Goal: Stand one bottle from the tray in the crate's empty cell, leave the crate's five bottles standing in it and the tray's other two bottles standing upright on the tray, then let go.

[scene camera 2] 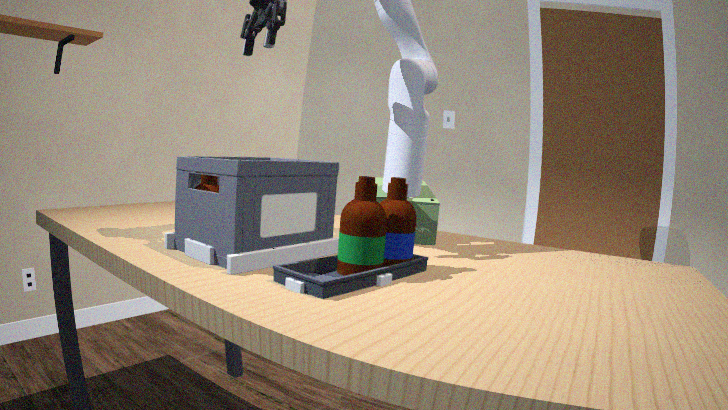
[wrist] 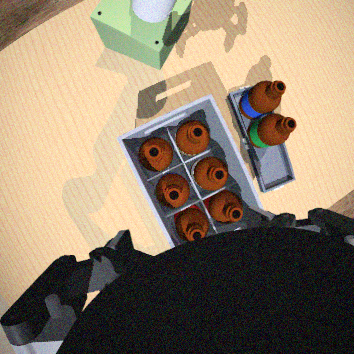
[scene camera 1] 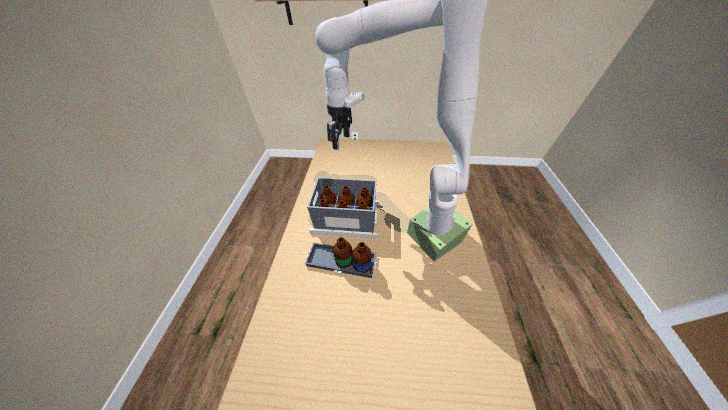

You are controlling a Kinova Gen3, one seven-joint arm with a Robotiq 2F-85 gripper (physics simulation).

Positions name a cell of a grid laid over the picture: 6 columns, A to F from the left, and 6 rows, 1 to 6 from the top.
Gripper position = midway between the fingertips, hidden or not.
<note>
I see my gripper (scene camera 1: C3), a blue-labelled bottle (scene camera 2: D4), a green-labelled bottle (scene camera 2: C4), a blue-labelled bottle (wrist: C4), a green-labelled bottle (wrist: C3) and a white strip (scene camera 2: C4).
My gripper is seen too in the wrist view (wrist: D4).
</note>
